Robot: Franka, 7 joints.
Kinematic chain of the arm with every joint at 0, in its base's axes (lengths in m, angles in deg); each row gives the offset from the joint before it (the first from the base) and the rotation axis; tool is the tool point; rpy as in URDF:
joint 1: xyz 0 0 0.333 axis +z
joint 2: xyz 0 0 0 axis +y
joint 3: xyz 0 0 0.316 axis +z
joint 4: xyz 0.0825 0 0 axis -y
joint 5: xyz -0.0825 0 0.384 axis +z
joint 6: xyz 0 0 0 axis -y
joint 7: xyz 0.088 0 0 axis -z
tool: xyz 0 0 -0.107 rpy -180 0 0
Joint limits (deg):
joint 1: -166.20..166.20
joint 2: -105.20..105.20
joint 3: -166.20..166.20
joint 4: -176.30..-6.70
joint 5: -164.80..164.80
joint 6: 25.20..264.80
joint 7: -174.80..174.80
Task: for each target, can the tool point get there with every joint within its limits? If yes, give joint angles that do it. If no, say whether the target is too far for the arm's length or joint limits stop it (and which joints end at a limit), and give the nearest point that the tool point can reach.
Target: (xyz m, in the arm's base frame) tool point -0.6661 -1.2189 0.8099
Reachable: no: too far | nearest point -0.3891 -0.7120 0.6116 | short by 0.611 m
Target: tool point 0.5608 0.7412 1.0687
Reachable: no: too far | nearest point 0.4059 0.5364 0.8654 | short by 0.327 m
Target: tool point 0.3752 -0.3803 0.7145
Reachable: yes | joints -118.81 -13.68 65.43 -86.01 -2.22 95.80 -45.37
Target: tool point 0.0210 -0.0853 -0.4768
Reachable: no: joint limits stop it (at a limit: joint 2) | nearest point 0.0310 -0.1260 -0.3381 | short by 0.145 m
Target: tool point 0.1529 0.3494 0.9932
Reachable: yes | joints -14.98 -18.18 61.77 -77.17 22.99 211.73 92.14
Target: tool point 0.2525 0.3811 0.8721
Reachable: yes | joints -20.35 -17.50 71.42 -71.86 -62.31 80.77 -76.89
